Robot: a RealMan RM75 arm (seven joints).
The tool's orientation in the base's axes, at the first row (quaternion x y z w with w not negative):
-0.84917, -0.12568, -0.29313, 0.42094
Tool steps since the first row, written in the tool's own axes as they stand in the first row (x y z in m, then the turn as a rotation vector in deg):
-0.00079, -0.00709, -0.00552, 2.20, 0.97, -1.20
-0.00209, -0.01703, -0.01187, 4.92, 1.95, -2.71
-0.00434, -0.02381, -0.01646, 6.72, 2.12, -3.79
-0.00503, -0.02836, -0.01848, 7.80, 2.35, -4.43
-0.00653, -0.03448, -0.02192, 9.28, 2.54, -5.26
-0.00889, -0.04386, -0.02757, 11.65, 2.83, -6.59
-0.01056, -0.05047, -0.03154, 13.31, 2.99, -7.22
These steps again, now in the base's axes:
-0.00606, 0.00003, 0.00668, 1.73, -1.62, 1.27
-0.01416, 0.00117, 0.01528, 3.75, -3.50, 3.00
-0.02087, 0.00178, 0.02045, 4.84, -4.51, 4.49
-0.02430, 0.00301, 0.02390, 5.56, -5.20, 5.30
-0.02966, 0.00410, 0.02855, 6.50, -6.02, 6.47
-0.03808, 0.00549, 0.03582, 8.00, -7.32, 8.34
-0.04400, 0.00647, 0.04093, 9.15, -7.97, 9.54

